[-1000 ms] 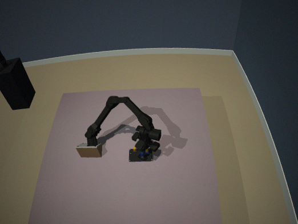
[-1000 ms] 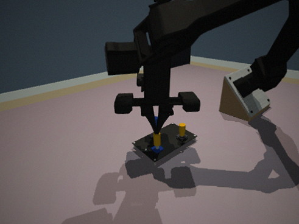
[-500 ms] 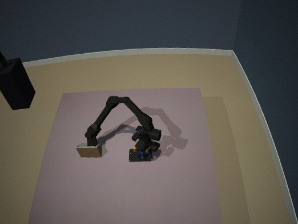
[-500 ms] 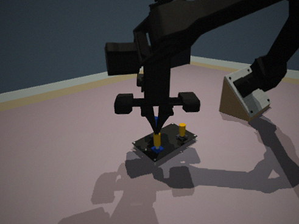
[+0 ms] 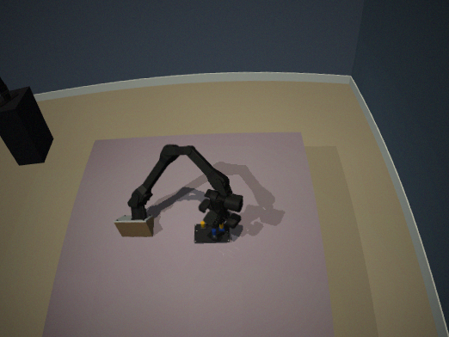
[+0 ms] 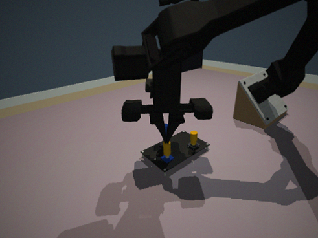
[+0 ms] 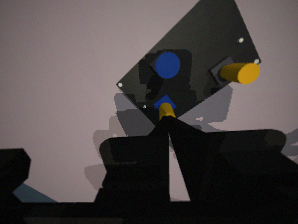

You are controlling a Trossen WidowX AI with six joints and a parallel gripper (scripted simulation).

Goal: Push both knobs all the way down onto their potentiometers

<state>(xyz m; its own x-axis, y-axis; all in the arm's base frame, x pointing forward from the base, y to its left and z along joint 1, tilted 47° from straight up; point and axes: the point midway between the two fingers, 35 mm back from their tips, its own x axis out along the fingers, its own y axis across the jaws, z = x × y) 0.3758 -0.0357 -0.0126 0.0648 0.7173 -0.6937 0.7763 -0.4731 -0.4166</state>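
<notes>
My gripper tip is now 20 mm above the yellow knob.
</notes>
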